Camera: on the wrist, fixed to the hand. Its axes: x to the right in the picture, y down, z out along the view.
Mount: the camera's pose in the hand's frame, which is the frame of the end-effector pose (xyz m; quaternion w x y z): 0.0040 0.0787 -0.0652 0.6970 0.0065 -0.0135 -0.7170
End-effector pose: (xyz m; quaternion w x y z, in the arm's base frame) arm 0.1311 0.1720 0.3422 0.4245 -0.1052 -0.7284 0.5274
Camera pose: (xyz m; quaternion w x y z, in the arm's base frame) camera 0.1530 0.2519 0.2822 0.6648 0.4588 -0.5854 0.0694
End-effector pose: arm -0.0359 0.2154 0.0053 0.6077 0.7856 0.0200 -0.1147
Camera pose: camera -0.0084 0.2570 0.0946 0.3365 0.5356 0.5682 -0.5264
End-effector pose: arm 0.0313 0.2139 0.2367 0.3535 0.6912 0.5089 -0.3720
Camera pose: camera 0.1182 0.2539 0.2727 0.0180 -0.1141 -0.8430 0.5253
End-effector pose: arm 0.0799 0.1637 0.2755 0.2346 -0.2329 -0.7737 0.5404
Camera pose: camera 0.1253 0.2377 0.2215 0.5420 0.4012 -0.7059 0.2166
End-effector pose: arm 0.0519 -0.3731 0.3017 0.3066 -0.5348 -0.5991 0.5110
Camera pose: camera 0.1363 -0.3582 0.2459 0.5754 0.0657 -0.8018 0.1474
